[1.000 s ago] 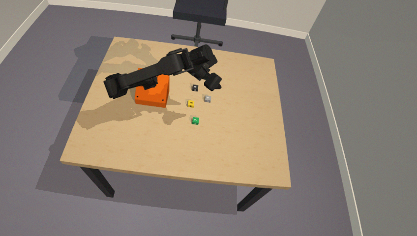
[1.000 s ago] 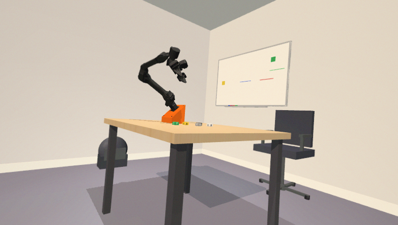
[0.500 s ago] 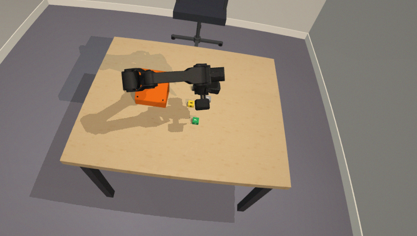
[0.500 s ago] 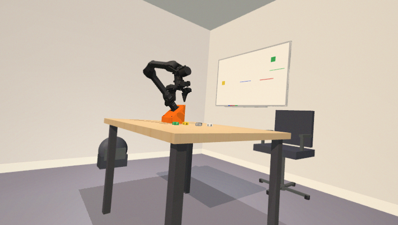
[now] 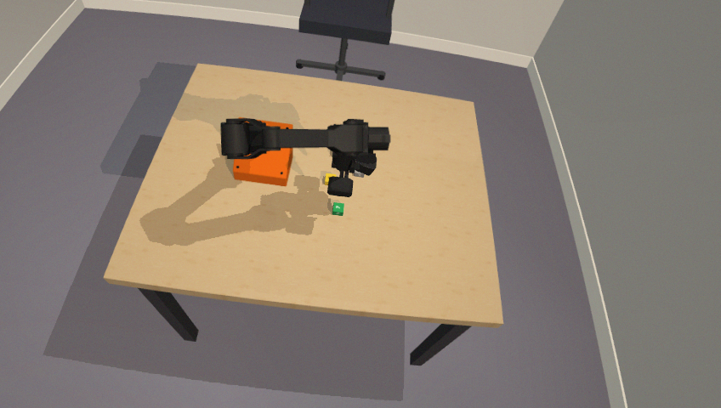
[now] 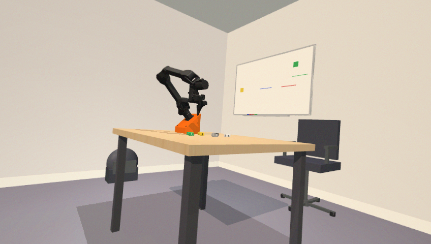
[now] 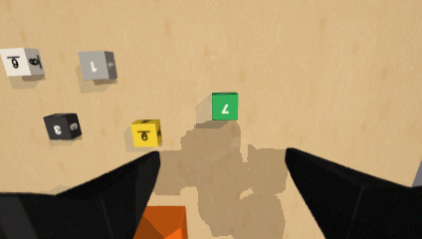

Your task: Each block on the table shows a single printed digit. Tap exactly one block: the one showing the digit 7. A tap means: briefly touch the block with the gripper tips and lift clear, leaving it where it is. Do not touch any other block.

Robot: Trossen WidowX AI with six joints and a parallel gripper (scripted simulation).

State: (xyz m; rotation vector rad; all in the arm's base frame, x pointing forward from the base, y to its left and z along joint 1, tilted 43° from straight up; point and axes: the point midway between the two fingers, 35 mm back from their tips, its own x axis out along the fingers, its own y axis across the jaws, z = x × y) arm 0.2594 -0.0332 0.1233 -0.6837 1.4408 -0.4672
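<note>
My gripper tip is 12 cm above the green block, 1 cm to the left of it and 1 cm short of it. The rest, counted from my gripper tip: grey block: 15 cm to the left, 12 cm below, 5 cm ahead; black block: 21 cm to the left, 12 cm below, 4 cm behind; yellow block: 12 cm below, 9 cm to the left, 4 cm behind.
</note>
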